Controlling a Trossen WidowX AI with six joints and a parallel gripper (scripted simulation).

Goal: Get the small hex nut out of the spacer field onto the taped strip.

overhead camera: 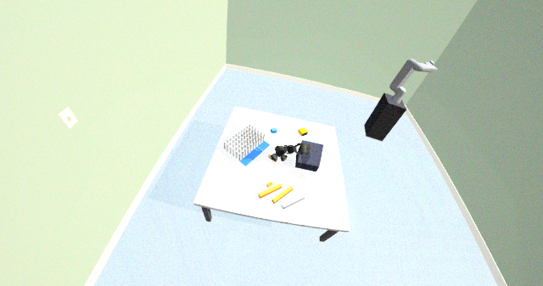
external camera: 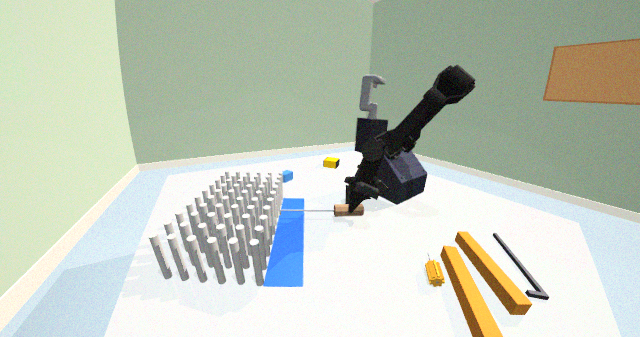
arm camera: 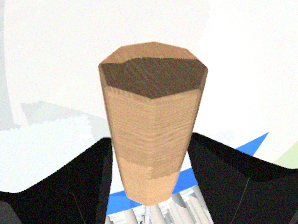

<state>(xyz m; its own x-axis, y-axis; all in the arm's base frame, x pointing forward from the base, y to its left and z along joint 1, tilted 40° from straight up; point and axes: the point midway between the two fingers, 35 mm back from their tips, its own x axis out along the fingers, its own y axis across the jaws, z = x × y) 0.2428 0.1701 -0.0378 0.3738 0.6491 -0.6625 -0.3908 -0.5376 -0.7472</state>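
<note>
The blue taped strip lies 180 mm ahead of my gripper tip, 40 mm below it and 30 mm to the right of it. From my gripper tip the other things lie so: yellow brush-like tool (270 mm to the left, 60 mm behind, 20 mm below); then hex nut (310 mm ahead, 120 mm to the right, 30 mm below); then blue block (390 mm to the right, 90 mm ahead, 20 mm below).
</note>
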